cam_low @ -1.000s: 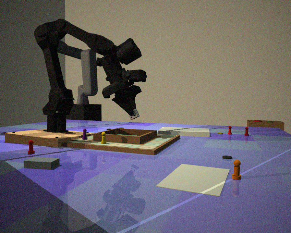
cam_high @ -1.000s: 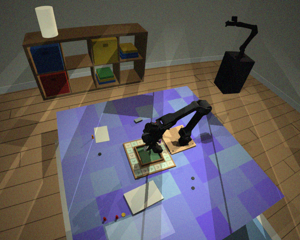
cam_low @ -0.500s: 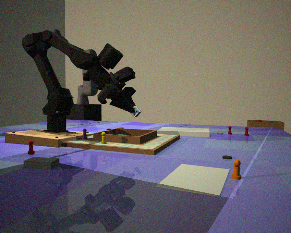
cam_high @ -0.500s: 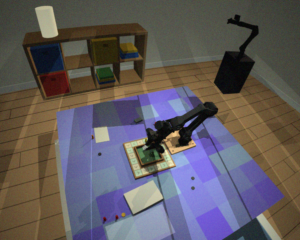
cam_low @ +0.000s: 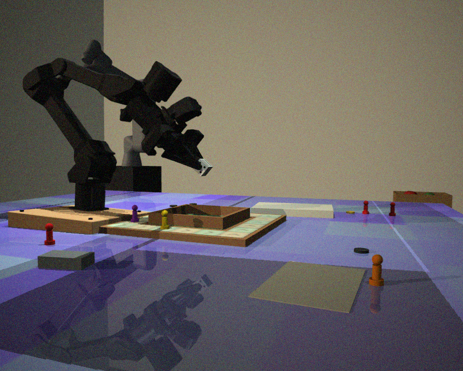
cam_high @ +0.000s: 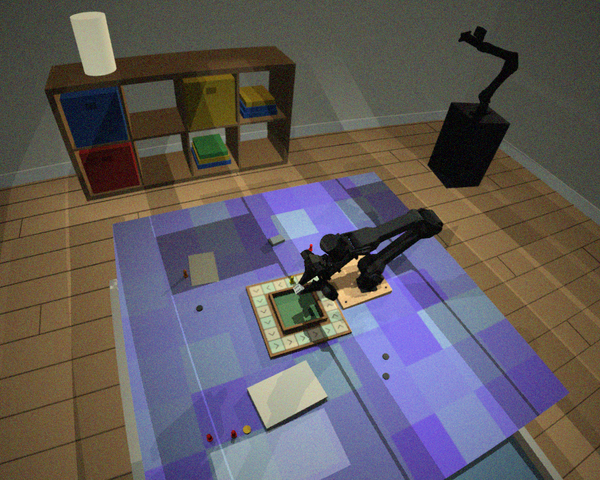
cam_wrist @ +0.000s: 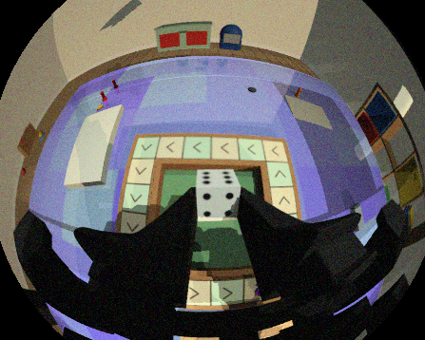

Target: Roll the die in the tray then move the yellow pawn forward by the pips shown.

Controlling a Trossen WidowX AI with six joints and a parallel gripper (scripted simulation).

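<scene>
Right now my gripper tip is right at the white die. From my gripper tip the other things lie so: yellow pawn: 11 cm to the right, 9 cm below, 1 cm behind; then green-floored tray: 11 cm below; then purple pawn: 11 cm behind, 9 cm below, 8 cm to the right.
</scene>
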